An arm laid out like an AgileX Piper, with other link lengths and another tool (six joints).
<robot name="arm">
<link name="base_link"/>
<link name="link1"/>
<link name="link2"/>
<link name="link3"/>
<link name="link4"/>
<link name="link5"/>
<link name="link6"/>
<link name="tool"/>
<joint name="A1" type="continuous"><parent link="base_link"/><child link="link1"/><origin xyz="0.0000 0.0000 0.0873"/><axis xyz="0 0 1"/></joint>
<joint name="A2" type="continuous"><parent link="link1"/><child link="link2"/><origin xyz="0.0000 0.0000 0.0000"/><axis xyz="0 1 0"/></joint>
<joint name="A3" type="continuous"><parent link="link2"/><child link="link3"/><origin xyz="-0.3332 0.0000 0.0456"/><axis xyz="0 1 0"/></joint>
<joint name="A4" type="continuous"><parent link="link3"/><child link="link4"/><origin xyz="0.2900 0.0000 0.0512"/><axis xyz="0.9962 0 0.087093"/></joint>
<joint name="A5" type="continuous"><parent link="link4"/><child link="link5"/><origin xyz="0.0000 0.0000 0.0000"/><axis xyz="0 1 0"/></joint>
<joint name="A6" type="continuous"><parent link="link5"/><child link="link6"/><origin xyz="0.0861 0.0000 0.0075"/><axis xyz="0.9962 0 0.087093"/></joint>
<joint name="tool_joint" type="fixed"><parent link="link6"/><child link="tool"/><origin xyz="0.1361 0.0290 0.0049" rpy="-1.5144 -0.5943 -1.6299"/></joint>
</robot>
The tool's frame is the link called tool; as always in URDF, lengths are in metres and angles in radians. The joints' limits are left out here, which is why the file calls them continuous.
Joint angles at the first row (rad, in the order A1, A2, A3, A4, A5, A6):
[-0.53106 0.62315 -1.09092 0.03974 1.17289 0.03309]
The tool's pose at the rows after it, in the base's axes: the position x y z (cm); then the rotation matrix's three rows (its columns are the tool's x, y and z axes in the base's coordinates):
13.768, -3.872, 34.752; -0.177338, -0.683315, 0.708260; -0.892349, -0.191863, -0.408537; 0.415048, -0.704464, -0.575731
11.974, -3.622, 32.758; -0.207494, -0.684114, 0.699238; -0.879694, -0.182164, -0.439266; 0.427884, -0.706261, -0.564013
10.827, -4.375, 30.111; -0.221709, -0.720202, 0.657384; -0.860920, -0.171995, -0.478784; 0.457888, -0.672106, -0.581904
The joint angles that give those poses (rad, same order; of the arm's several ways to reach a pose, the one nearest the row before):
[-0.53099 0.49055 -1.00456 0.03402 1.17288 0.04758]
[-0.53109 0.39982 -0.92833 0.00002 1.17290 0.06846]
[-0.53105 0.34769 -0.85137 -0.05943 1.17288 0.07645]

